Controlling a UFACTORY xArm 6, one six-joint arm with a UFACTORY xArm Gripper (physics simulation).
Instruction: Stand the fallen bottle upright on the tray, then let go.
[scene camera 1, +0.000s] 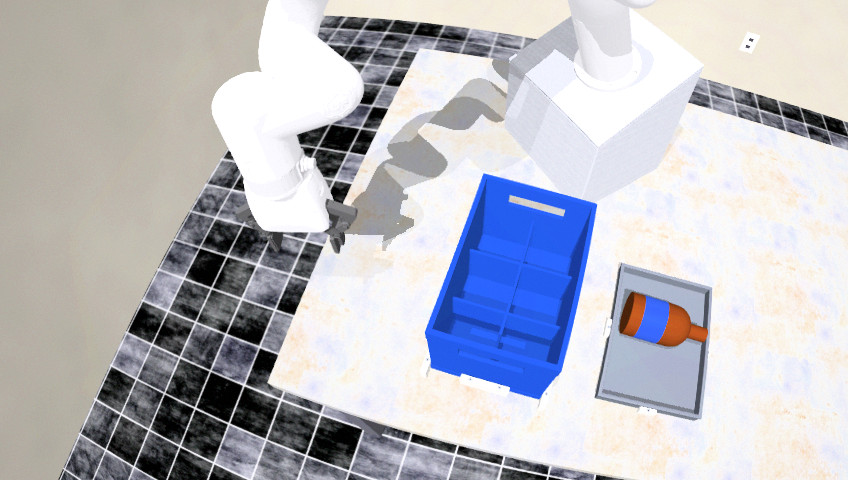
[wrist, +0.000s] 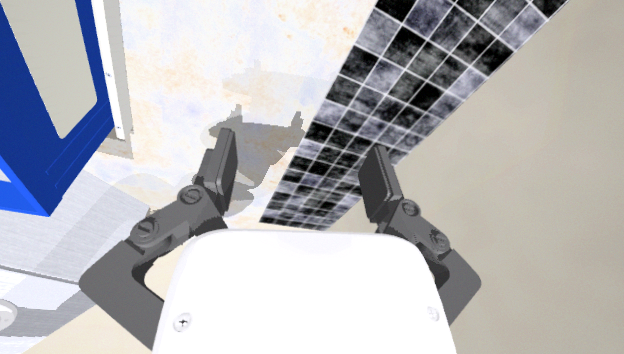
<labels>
my gripper: scene camera 1; wrist
same spot on my gripper: (wrist: 115, 282) = (scene camera 1: 346, 216)
</labels>
